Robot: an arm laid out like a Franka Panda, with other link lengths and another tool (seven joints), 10 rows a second.
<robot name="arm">
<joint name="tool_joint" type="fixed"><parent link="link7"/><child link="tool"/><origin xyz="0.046 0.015 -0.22" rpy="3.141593 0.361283 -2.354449"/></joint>
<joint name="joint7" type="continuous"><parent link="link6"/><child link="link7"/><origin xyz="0.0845 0 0"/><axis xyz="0 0 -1"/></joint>
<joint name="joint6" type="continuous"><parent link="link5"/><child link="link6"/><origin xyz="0 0 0"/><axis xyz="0 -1 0"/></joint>
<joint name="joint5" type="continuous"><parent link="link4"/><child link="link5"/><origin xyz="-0.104 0 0.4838"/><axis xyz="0 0 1"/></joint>
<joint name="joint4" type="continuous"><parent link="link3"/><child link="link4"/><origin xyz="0.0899 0 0"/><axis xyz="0 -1 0"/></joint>
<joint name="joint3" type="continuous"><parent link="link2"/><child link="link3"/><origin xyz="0 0 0.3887"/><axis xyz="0 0 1"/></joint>
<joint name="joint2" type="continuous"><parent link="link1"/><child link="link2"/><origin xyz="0 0 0"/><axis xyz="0 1 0"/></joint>
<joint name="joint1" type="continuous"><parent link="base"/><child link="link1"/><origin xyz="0 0 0.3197"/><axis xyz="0 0 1"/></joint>
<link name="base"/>
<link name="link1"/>
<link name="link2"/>
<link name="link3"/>
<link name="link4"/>
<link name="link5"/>
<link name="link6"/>
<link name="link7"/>
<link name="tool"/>
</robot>
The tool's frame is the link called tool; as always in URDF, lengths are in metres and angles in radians. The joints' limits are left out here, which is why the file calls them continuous.
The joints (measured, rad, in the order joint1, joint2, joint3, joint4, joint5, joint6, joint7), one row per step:
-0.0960, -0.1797, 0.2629, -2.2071, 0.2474, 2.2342, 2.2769
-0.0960, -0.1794, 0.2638, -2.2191, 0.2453, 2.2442, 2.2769
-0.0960, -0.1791, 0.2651, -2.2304, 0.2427, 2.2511, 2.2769
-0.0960, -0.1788, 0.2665, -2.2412, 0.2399, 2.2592, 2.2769
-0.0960, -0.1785, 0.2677, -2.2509, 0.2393, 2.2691, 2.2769
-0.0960, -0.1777, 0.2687, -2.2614, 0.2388, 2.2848, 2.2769
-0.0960, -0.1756, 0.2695, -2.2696, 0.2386, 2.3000, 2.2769
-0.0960, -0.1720, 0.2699, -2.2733, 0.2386, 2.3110, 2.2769
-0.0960, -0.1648, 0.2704, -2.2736, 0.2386, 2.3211, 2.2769
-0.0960, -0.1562, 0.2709, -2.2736, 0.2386, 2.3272, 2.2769
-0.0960, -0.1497, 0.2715, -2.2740, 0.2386, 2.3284, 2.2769
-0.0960, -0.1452, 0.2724, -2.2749, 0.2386, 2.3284, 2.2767
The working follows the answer.
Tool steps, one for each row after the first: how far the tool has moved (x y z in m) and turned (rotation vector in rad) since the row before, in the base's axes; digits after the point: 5 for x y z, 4 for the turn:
-0.00187, -0.00080, -0.00611, -0.0034, 0.0020, -0.0004
-0.00236, -0.00056, -0.00601, -0.0040, 0.0043, 0.0008
-0.00201, -0.00050, -0.00557, -0.0040, 0.0026, 0.0009
-0.00136, -0.00026, -0.00476, -0.0018, 0.0000, -0.0006
-0.00047, -0.00049, -0.00489, -0.0015, -0.0044, -0.0018
0.00024, -0.00038, -0.00435, -0.0008, -0.0048, -0.0019
0.00101, -0.00018, -0.00306, 0.0002, -0.0036, -0.0015
0.00212, 0.00017, -0.00330, 0.0010, -0.0025, -0.0011
0.00143, 0.00023, -0.00439, 0.0010, 0.0026, -0.0005
0.00019, 0.00030, -0.00392, 0.0005, 0.0057, 0.0004
-0.00031, 0.00044, -0.00316, 0.0001, 0.0053, 0.0010

Tool pose at each row, in the base's axes (x y z in m, rotation vector in rad; rounded; the steps above come from the unrounded poses):
0.59950, 0.09063, 0.38706, 1.9398, 2.0984, 0.0254
0.59763, 0.08983, 0.38095, 1.9391, 2.0979, 0.0197
0.59527, 0.08928, 0.37494, 1.9378, 2.0999, 0.0115
0.59326, 0.08877, 0.36938, 1.9356, 2.1008, 0.0049
0.59190, 0.08851, 0.36462, 1.9352, 2.0996, 0.0028
0.59143, 0.08802, 0.35973, 1.9345, 2.0945, 0.0051
0.59166, 0.08764, 0.35538, 1.9341, 2.0892, 0.0086
0.59268, 0.08746, 0.35232, 1.9344, 2.0855, 0.0119
0.59480, 0.08763, 0.34902, 1.9351, 2.0833, 0.0151
0.59623, 0.08786, 0.34463, 1.9372, 2.0848, 0.0136
0.59643, 0.08815, 0.34072, 1.9394, 2.0890, 0.0088
0.59611, 0.08860, 0.33755, 1.9405, 2.0934, 0.0039

